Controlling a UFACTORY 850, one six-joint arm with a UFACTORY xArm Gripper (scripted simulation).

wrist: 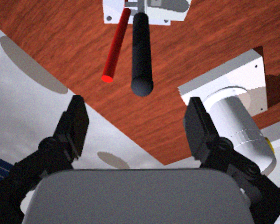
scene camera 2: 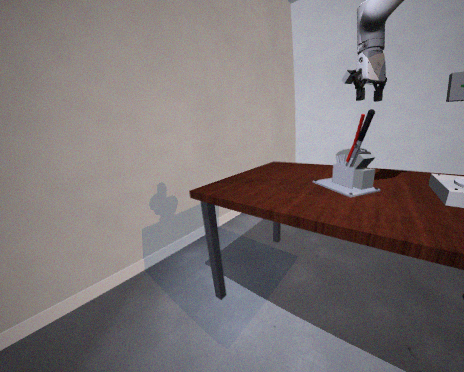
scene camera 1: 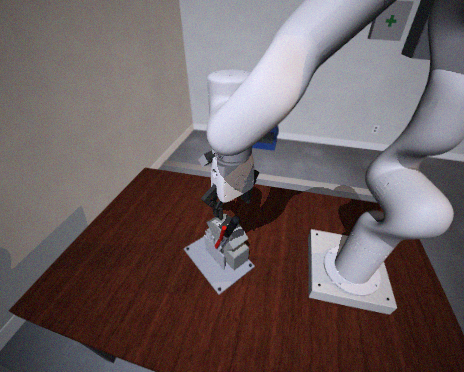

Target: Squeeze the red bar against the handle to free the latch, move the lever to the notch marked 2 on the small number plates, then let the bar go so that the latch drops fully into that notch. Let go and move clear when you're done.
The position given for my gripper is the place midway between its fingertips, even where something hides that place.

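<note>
I see my gripper (scene camera 1: 232, 208), and I see it in the wrist view too, where my gripper (wrist: 136, 108) is in the picture. Scene camera 2 also shows my gripper (scene camera 2: 369, 100). I see a curved notch block (scene camera 1: 222, 270) as well, and scene camera 2 shows the curved notch block (scene camera 2: 343, 175) too.
</note>
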